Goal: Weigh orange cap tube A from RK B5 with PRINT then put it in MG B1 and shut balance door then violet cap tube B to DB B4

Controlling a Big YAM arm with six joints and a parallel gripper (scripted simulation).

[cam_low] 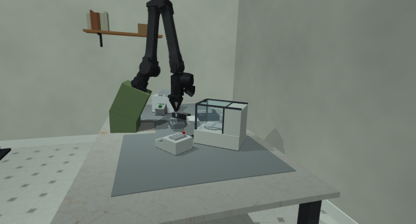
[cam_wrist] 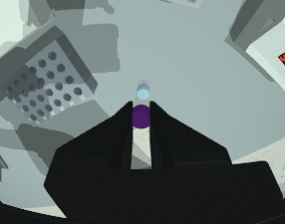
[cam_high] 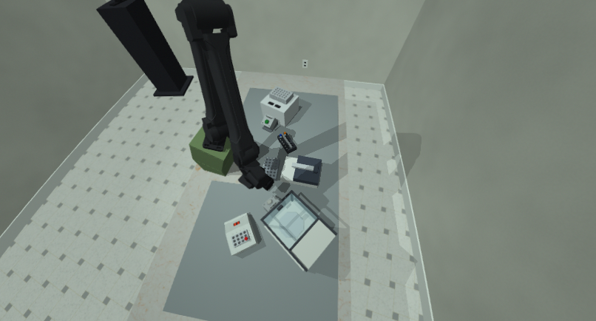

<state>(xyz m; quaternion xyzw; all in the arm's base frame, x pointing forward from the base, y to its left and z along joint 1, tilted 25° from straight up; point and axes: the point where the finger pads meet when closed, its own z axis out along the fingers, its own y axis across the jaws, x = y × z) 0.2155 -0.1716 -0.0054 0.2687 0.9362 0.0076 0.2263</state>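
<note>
Now: the red-capped tube 23 cm to the right of my hand, 8 cm below it and 3 cm behind it. From my hand the other things lie so: balance door (15 cm to the right, 14 cm ahead, 7 cm above); then tube B (2 cm below); then tube rack RK (14 cm to the left, 12 cm below, 4 cm ahead).
</note>
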